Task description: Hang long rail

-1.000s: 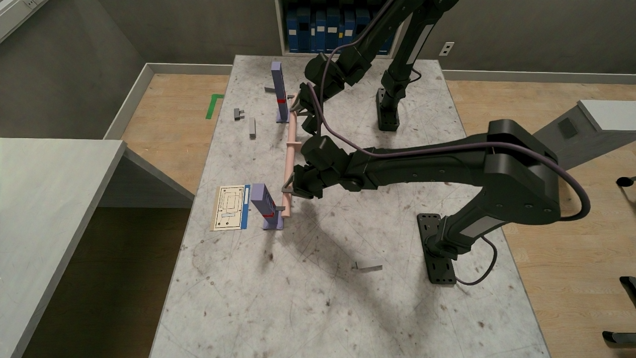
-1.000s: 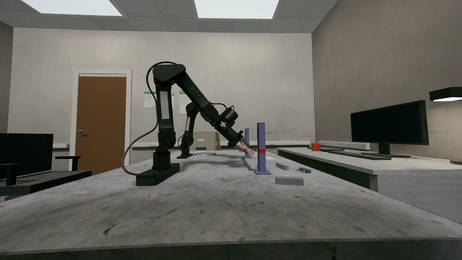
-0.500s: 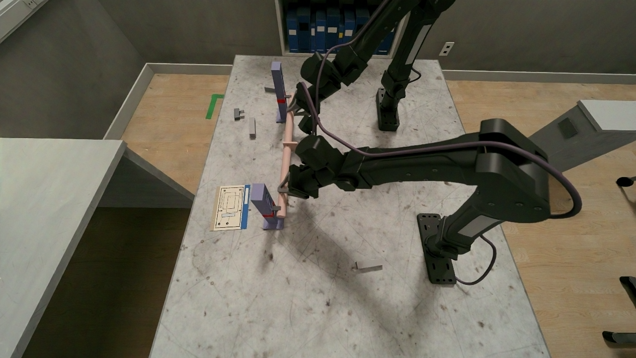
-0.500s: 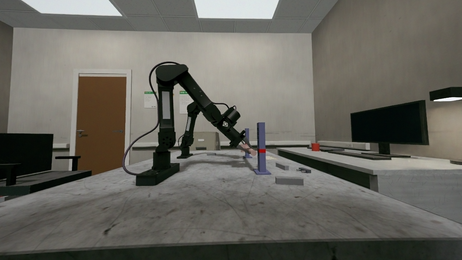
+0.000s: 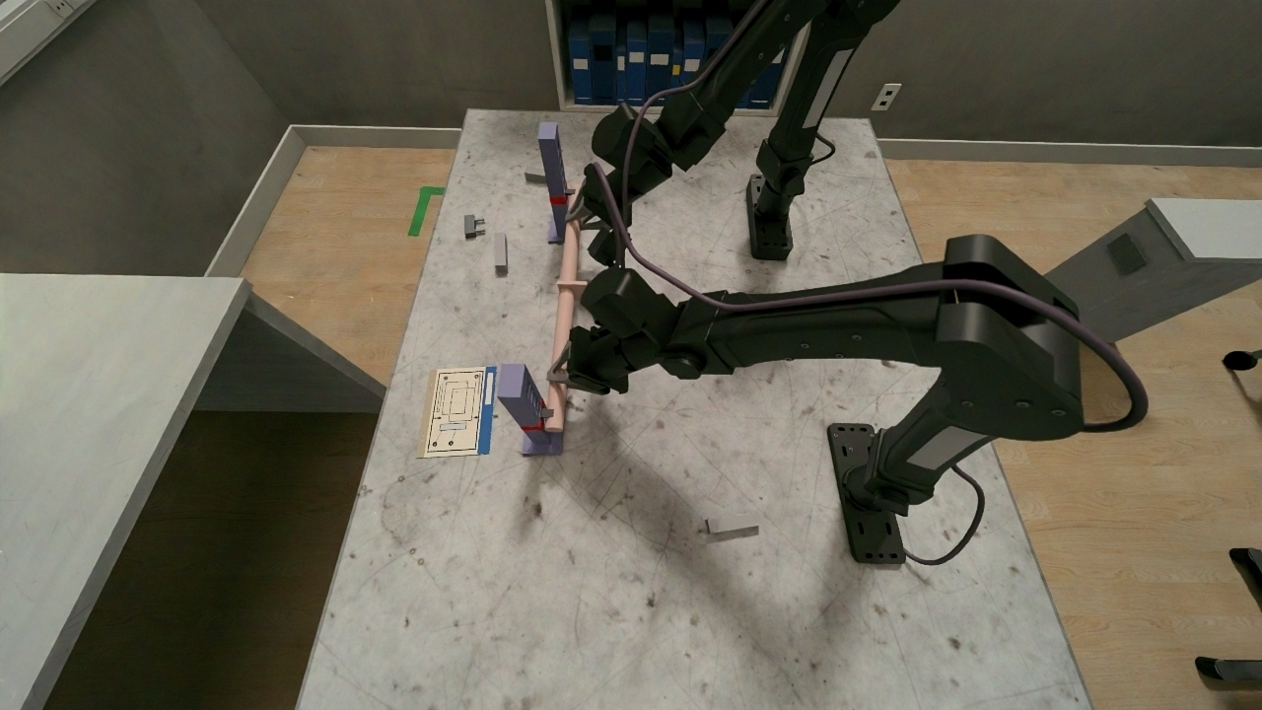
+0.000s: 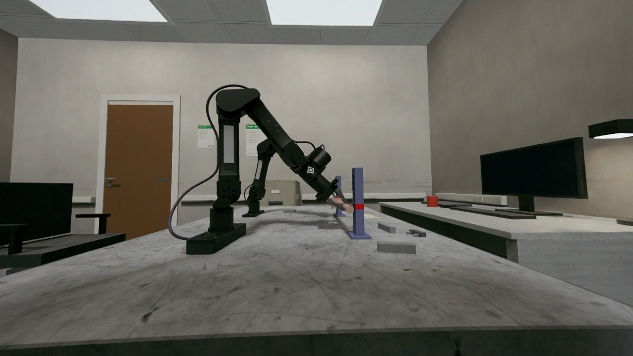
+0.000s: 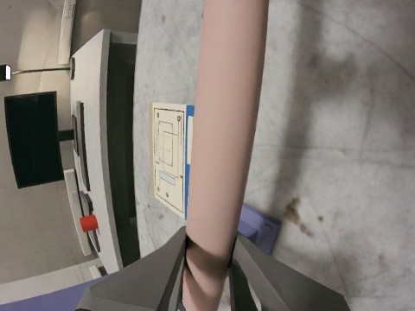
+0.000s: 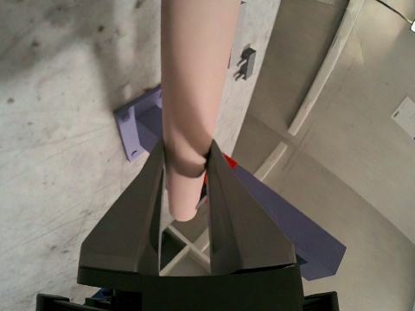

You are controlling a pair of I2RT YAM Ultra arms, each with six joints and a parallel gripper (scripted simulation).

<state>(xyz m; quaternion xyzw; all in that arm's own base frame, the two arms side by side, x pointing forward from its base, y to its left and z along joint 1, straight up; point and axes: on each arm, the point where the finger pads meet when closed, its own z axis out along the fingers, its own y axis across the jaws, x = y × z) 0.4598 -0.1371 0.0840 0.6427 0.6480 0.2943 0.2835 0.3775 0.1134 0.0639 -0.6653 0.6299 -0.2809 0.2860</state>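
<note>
Right now the pink rail is 3 cm ahead of my right hand and 15 cm to the left of it. Also, from my right hand: grey part (20 cm ahead, 9 cm to the right, 8 cm below); then paper card (22 cm ahead, 30 cm to the left, 9 cm below).
</note>
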